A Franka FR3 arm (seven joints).
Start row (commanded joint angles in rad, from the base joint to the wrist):
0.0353 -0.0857 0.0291 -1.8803 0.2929 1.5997 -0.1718
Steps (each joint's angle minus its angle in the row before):
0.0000 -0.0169 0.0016 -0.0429 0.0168 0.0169 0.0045
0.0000 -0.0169 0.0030 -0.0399 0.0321 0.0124 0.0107
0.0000 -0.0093 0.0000 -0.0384 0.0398 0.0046 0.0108
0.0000 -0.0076 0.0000 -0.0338 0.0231 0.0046 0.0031
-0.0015 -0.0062 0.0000 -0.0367 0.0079 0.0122 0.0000
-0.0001 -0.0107 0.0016 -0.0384 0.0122 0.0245 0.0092
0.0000 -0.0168 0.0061 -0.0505 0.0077 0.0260 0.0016
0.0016 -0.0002 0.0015 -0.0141 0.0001 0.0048 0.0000
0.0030 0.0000 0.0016 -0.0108 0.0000 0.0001 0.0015
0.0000 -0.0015 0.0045 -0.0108 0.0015 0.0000 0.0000
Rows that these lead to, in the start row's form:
0.0353 -0.1026 0.0307 -1.9232 0.3097 1.6166 -0.1673
0.0353 -0.1195 0.0337 -1.9631 0.3418 1.6290 -0.1566
0.0353 -0.1288 0.0337 -2.0015 0.3816 1.6336 -0.1458
0.0353 -0.1364 0.0337 -2.0353 0.4047 1.6382 -0.1427
0.0338 -0.1426 0.0337 -2.0720 0.4126 1.6504 -0.1427
0.0337 -0.1533 0.0353 -2.1104 0.4248 1.6749 -0.1335
0.0337 -0.1701 0.0414 -2.1609 0.4325 1.7009 -0.1319
0.0353 -0.1703 0.0429 -2.1750 0.4326 1.7057 -0.1319
0.0383 -0.1703 0.0445 -2.1858 0.4326 1.7058 -0.1304
0.0383 -0.1718 0.0490 -2.1966 0.4341 1.7058 -0.1304

